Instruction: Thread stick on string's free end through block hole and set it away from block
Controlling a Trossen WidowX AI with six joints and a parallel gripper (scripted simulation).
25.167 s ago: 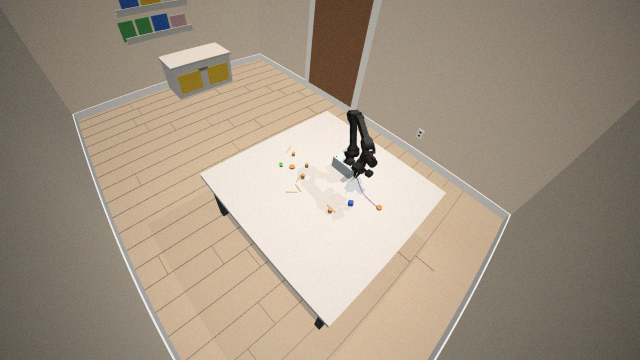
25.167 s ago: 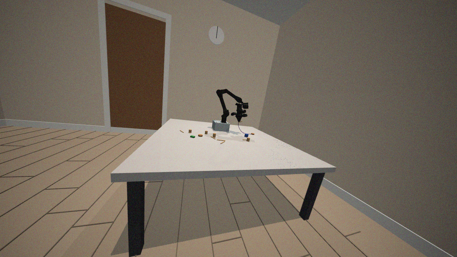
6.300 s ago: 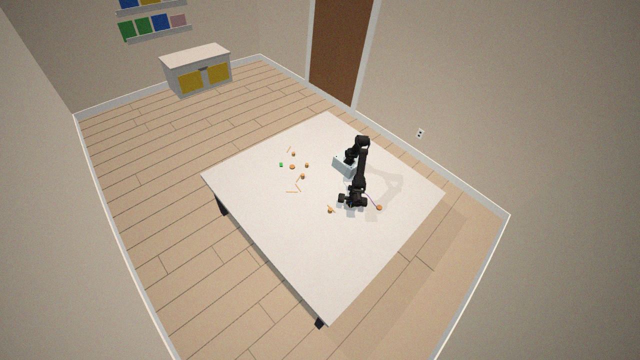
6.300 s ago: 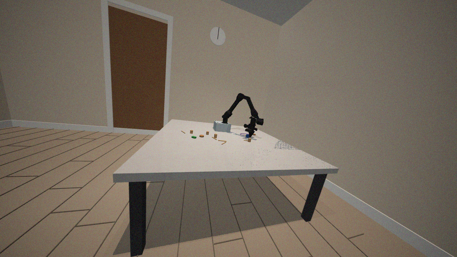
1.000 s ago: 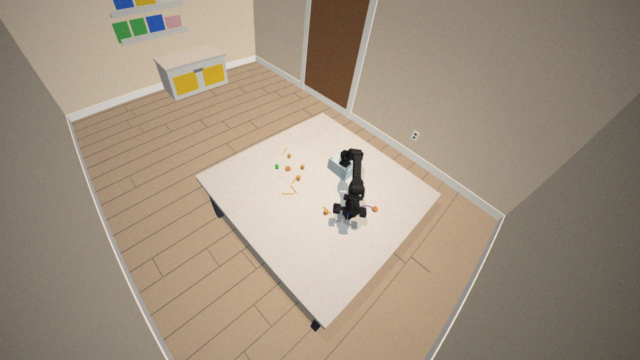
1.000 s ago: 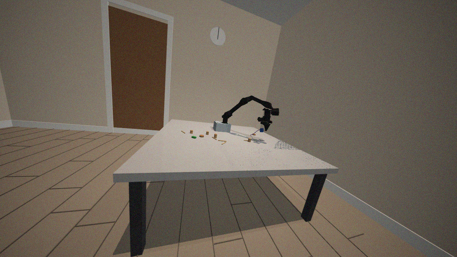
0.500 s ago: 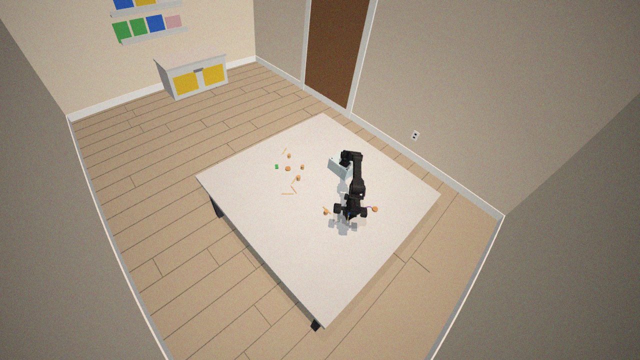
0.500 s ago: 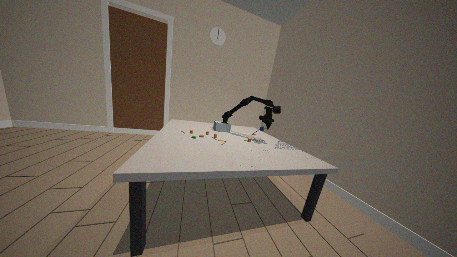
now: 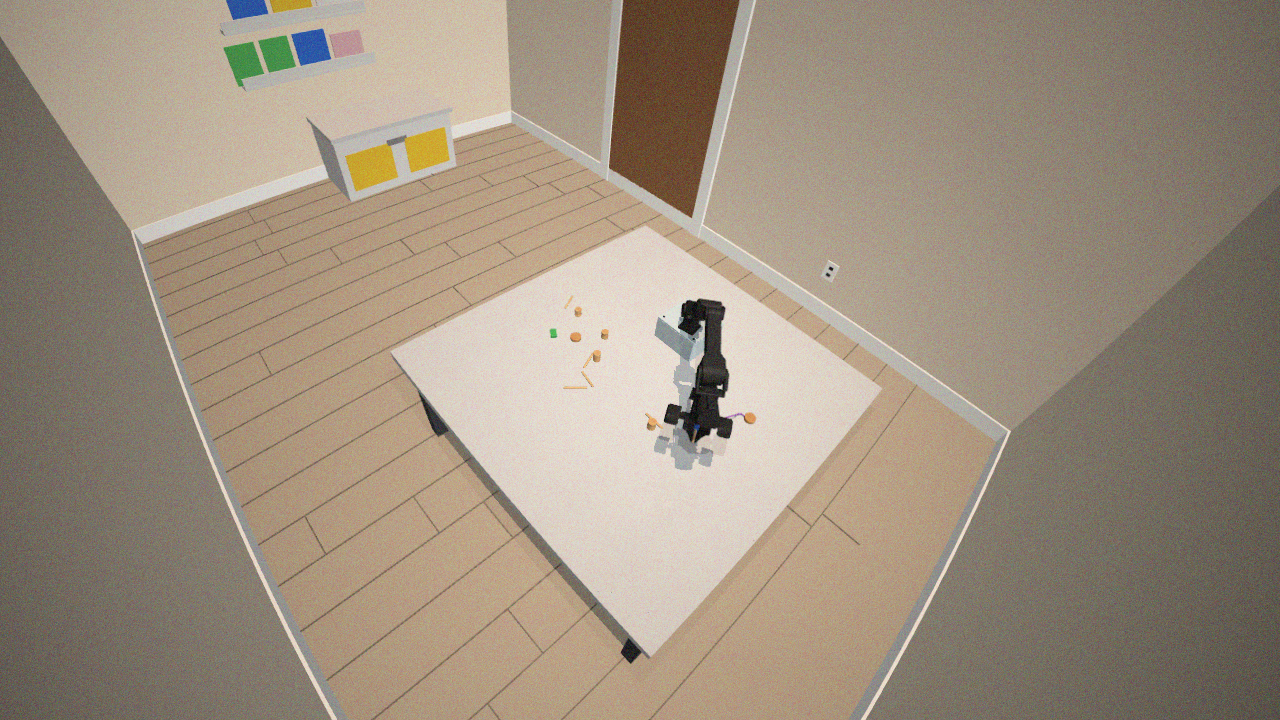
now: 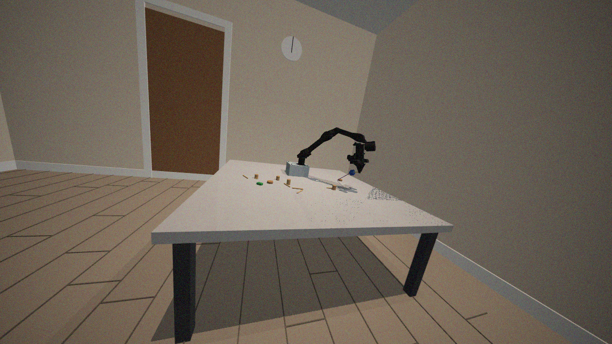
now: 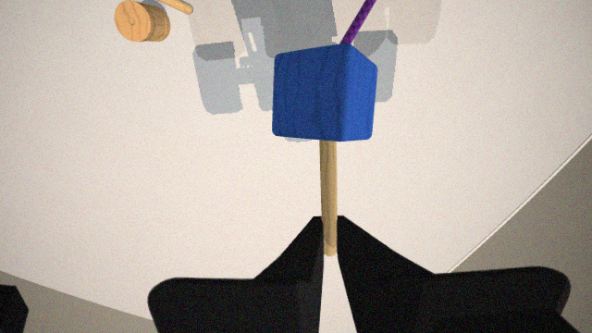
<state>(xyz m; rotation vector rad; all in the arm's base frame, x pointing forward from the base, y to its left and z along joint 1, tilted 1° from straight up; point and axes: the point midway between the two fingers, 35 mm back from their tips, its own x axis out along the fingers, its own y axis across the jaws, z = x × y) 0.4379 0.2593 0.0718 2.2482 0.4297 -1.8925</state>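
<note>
The thin wooden stick lies 40 mm behind my gripper tip and 10 mm to the right of it. Round my gripper tip: purple string: 60 mm behind, 20 mm to the right, 10 mm below; then blue wooden block: 50 mm behind, 20 mm to the right, 10 mm below; then short round wooden block: 60 mm behind, 160 mm to the right, 130 mm below.
</note>
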